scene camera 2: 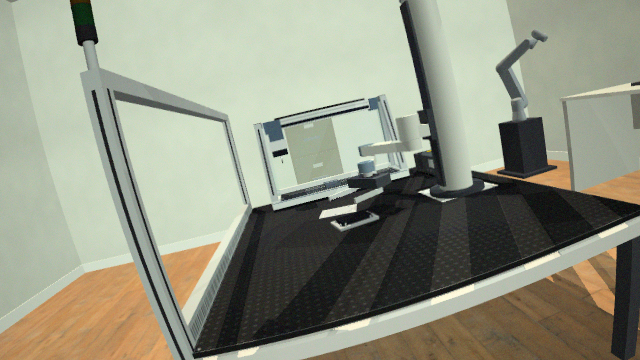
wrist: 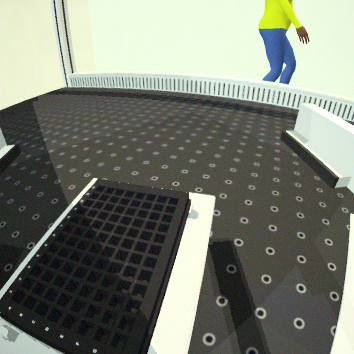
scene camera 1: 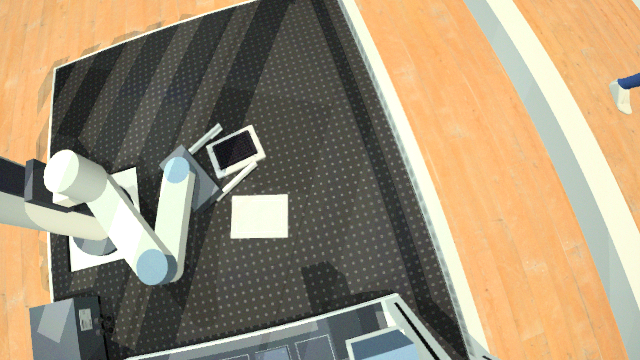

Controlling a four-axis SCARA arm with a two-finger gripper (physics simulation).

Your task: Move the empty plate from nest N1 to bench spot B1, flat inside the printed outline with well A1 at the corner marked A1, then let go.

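Places are measured from the arm's base along level axes (x ahead, y left, z up), in metres.
Pixels of known places: gripper, fingertip midpoint: (scene camera 2: 341, 199) (wrist: 148, 121) (scene camera 1: 237, 143); arm's base, origin of the base link: (scene camera 2: 457, 189).
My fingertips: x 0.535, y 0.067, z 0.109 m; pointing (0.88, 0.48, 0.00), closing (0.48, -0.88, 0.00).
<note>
For each thing: its middle in the pictures, then the offset to it from my fingertips. "pt": a spot on its surface instead. Level surfaces: height alone.
- black empty plate, body centre: (wrist: 106, 250) (scene camera 1: 234, 149) (scene camera 2: 353, 217) dx -0.029, dy +0.022, dz -0.077 m
- white nest N1, body centre: (wrist: 110, 258) (scene camera 1: 235, 151) (scene camera 2: 354, 219) dx -0.030, dy +0.021, dz -0.085 m
- bench spot B1, surface spot: (scene camera 1: 259, 216) (scene camera 2: 338, 210) pt dx +0.000, dy -0.201, dz -0.095 m
- dotted black bench, its level: dz -0.096 m
- dark box, surface spot: (scene camera 1: 55, 327) pt dx -0.645, dy -0.388, dz +0.019 m
The black empty plate (scene camera 1: 234, 149) (scene camera 2: 354, 218) (wrist: 107, 250) lies in the white nest N1 (scene camera 1: 259, 148) (scene camera 2: 361, 224) (wrist: 189, 265); its grid of wells and small printed letters along the near edge show in the wrist view. My gripper (scene camera 1: 237, 145) (scene camera 2: 343, 199) (wrist: 148, 121) is open and empty. Its fingers are spread wide and hang above the plate's level, apart from it. The white card of bench spot B1 (scene camera 1: 259, 216) (scene camera 2: 336, 212) lies flat beside the nest, with a faint outline and no plate on it. The A1 corner mark is too small to read.
The arm's column (scene camera 2: 442, 100) stands on the dotted black bench (scene camera 1: 325, 150) (scene camera 2: 300, 280). A framed machine (scene camera 1: 260, 327) (scene camera 2: 274, 200) stands along one side, near a dark box (scene camera 1: 55, 327). A tall frame (scene camera 2: 135, 215) rises at another edge. A person (wrist: 280, 40) stands beyond the bench.
</note>
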